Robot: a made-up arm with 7 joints.
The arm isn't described. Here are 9 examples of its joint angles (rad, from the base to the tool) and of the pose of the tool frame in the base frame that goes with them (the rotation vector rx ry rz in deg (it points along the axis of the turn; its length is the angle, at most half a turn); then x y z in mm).
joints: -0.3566 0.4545 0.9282 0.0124 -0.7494 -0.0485 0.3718
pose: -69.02 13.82 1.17 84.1 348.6 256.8
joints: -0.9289 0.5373 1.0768 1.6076 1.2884 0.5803 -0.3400
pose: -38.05 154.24 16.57 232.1 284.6 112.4
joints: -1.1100 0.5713 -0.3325 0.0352 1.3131 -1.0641 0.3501
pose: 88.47 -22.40 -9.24 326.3 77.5 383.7
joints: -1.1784 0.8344 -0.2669 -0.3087 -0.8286 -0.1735 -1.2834
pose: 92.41 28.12 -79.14 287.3 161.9 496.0
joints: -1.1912 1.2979 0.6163 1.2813 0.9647 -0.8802 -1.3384
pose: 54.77 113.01 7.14 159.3 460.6 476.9
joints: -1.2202 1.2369 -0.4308 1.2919 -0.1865 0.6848 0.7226
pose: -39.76 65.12 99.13 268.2 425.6 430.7
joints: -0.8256 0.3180 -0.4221 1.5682 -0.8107 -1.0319 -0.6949
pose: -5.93 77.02 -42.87 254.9 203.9 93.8
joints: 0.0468 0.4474 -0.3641 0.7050 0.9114 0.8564 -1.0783
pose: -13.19 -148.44 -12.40 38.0 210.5 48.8
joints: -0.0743 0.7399 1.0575 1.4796 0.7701 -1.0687 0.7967
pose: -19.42 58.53 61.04 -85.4 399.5 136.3
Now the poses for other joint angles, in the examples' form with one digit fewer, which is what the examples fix.
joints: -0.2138 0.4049 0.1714 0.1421 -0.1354 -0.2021 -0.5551
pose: 1.9 81.5 -36.7 148 252 175
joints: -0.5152 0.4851 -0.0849 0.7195 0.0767 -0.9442 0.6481
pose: -13.8 36.3 -4.1 243 223 145
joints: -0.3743 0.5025 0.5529 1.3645 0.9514 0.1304 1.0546
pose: 8.3 88.9 91.9 65 328 45
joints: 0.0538 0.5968 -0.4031 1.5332 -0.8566 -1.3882 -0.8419
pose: 0.8 110.3 -23.0 -102 350 100
